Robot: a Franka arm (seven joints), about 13 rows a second.
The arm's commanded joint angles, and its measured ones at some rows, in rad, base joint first. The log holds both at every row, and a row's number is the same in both.
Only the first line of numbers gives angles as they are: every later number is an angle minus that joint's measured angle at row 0.
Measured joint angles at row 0: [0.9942, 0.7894, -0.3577, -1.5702, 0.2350, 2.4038, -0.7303]
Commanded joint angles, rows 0 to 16: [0.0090, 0.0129, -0.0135, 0.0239, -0.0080, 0.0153, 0.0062]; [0.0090, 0.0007, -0.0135, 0.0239, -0.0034, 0.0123, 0.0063]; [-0.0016, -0.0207, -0.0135, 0.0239, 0.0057, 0.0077, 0.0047]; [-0.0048, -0.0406, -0.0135, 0.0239, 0.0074, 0.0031, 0.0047]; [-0.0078, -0.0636, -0.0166, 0.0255, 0.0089, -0.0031, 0.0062]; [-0.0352, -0.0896, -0.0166, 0.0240, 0.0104, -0.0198, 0.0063]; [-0.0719, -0.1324, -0.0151, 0.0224, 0.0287, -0.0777, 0.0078]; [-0.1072, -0.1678, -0.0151, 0.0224, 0.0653, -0.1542, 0.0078]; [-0.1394, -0.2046, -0.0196, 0.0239, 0.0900, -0.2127, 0.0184]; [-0.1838, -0.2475, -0.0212, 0.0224, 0.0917, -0.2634, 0.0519]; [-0.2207, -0.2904, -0.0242, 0.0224, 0.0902, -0.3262, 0.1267]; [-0.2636, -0.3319, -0.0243, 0.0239, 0.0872, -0.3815, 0.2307]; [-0.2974, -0.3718, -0.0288, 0.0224, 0.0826, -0.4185, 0.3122]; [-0.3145, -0.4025, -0.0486, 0.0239, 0.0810, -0.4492, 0.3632]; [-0.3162, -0.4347, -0.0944, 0.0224, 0.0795, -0.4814, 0.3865]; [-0.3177, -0.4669, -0.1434, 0.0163, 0.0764, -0.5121, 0.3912]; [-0.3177, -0.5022, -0.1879, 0.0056, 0.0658, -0.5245, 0.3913]
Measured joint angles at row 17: [-0.3251, -0.4286, -0.1253, 0.0462, 0.0650, -0.4899, 0.3580]
